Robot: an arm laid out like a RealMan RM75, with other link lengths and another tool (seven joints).
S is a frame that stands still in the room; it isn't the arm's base.
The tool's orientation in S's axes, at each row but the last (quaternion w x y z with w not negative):
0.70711 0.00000 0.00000 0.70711
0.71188 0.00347 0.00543 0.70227
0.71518 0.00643 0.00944 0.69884
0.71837 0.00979 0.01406 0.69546
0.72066 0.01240 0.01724 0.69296
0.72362 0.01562 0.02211 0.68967
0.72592 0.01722 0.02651 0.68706
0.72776 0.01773 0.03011 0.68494
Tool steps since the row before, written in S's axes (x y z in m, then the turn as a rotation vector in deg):
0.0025 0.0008 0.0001 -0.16 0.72 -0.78
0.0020 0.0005 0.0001 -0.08 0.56 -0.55
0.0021 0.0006 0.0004 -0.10 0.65 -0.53
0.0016 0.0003 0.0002 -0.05 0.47 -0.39
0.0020 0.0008 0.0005 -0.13 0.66 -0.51
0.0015 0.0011 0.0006 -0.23 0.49 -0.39
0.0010 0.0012 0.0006 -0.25 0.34 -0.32
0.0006 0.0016 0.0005 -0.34 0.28 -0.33
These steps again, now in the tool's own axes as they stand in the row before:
0.0008 -0.0025 0.0001 0.72 0.16 -0.78
0.0005 -0.0020 0.0001 0.56 0.08 -0.55
0.0006 -0.0021 0.0004 0.65 0.10 -0.53
0.0004 -0.0016 0.0003 0.47 0.05 -0.39
0.0009 -0.0019 0.0006 0.66 0.13 -0.51
0.0012 -0.0014 0.0007 0.48 0.23 -0.40
0.0012 -0.0009 0.0007 0.33 0.25 -0.33
0.0016 -0.0005 0.0006 0.27 0.33 -0.35

